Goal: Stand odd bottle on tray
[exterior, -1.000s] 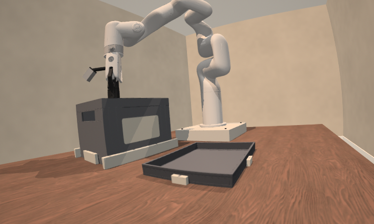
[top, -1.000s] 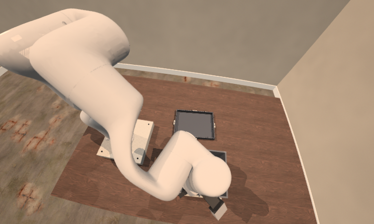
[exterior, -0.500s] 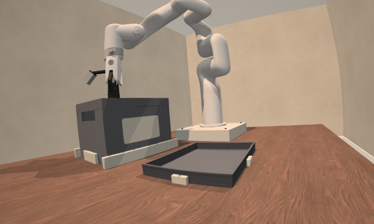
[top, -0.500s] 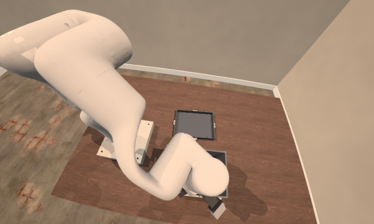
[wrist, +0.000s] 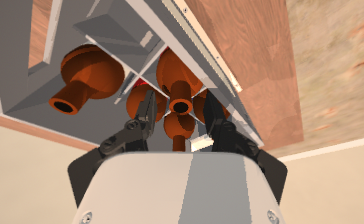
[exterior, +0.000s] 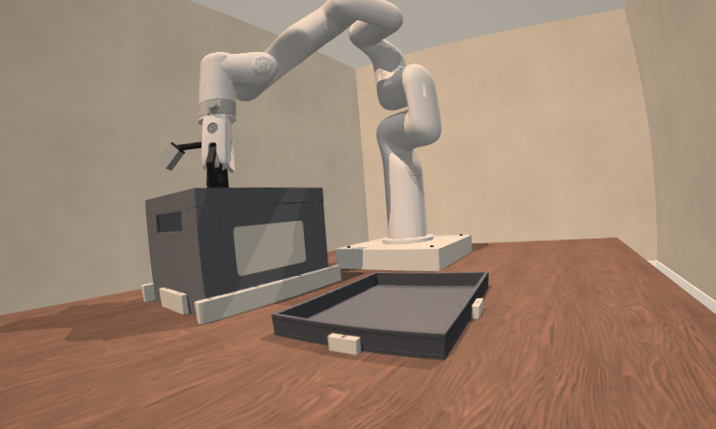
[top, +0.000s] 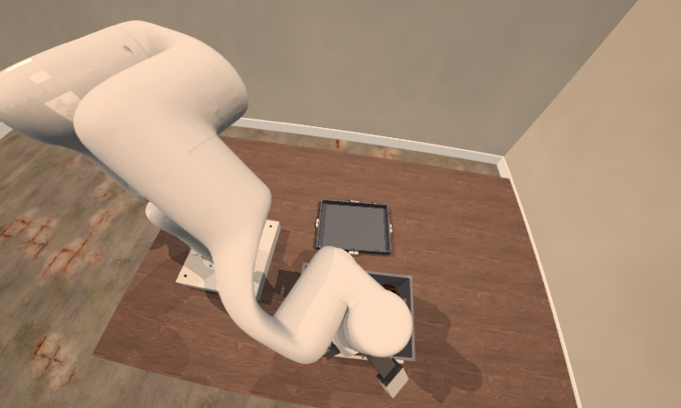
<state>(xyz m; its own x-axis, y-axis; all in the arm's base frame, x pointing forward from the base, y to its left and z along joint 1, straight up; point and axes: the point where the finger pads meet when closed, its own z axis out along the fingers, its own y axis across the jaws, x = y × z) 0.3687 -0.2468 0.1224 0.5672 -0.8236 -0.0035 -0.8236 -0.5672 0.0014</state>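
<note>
Now: the dark grey crate 80 mm below my hand, 50 mm to the left of it and 10 mm ahead of it. The rest, counted from my hand: dark tray: 340 mm to the left, 160 mm below, 50 mm ahead; brown bottle: 90 mm to the left, 80 mm below, 10 mm ahead.
</note>
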